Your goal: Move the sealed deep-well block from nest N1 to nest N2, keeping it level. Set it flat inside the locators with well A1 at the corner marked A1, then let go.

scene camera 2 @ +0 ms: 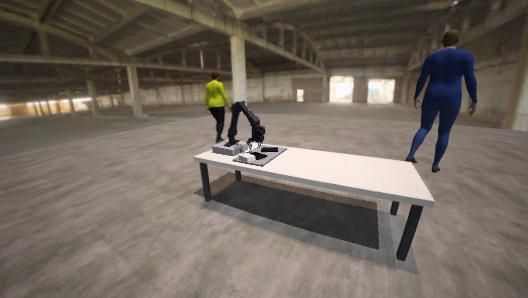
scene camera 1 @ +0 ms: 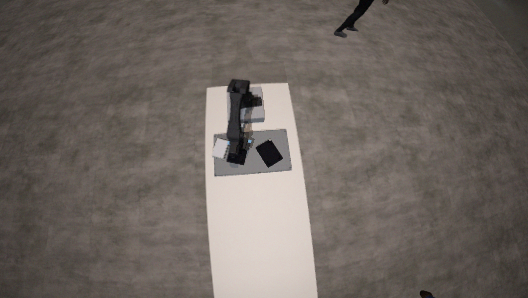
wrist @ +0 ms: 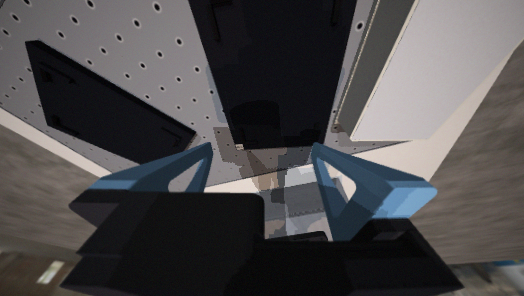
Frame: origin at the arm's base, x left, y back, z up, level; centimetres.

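Seen in the pictures: gripper, fingertip midpoint: (scene camera 2: pixel 254 148) (wrist: pixel 262 147); arm's base, link origin: (scene camera 2: pixel 232 143) (scene camera 1: pixel 248 103).
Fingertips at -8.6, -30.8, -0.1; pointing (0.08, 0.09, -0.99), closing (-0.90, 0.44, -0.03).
Note:
Pixels of each thing's top centre, then the offset from my fingertips to it, as dx, dy, dz. Level surfaces: height alone.
- white deep-well block, top centre: (wrist: pixel 435 76) (scene camera 1: pixel 220 148) (scene camera 2: pixel 246 155) -14.2, +0.2, -1.7
- small pale corner mark, top centre: (wrist: pixel 239 147) +4.8, +2.4, -4.7
- perforated grey plate, top centre: (wrist: pixel 201 109) (scene camera 1: pixel 251 151) (scene camera 2: pixel 262 153) +6.6, -4.1, -5.8
- white table, surface height: dz -7.2
The white deep-well block (scene camera 1: pixel 220 148) (scene camera 2: pixel 247 157) (wrist: pixel 425 70) lies outside the nests, beside one black nest (scene camera 1: pixel 238 160) (scene camera 2: pixel 259 156) (wrist: pixel 285 65), at the left edge of the grey plate in scene view 1. Whether it lies fully flat is hard to tell. My gripper (scene camera 1: pixel 239 142) (scene camera 2: pixel 255 145) (wrist: pixel 262 147) is open and empty above this nest, with the block to the right of its fingers in the wrist view. A small pale corner mark (wrist: pixel 240 147) shows at the nest's near corner. The other black nest (scene camera 1: pixel 269 153) (scene camera 2: pixel 269 149) (wrist: pixel 105 102) holds no block. Which is N1 or N2 is not readable.
The perforated grey plate (scene camera 1: pixel 255 167) (scene camera 2: pixel 274 156) (wrist: pixel 160 70) lies on the white table (scene camera 1: pixel 260 225) (scene camera 2: pixel 340 172). The arm's grey base box (scene camera 1: pixel 256 114) (scene camera 2: pixel 225 148) stands behind it. A person in yellow (scene camera 2: pixel 216 95) and one in blue (scene camera 2: pixel 444 80) are on the floor beyond the table.

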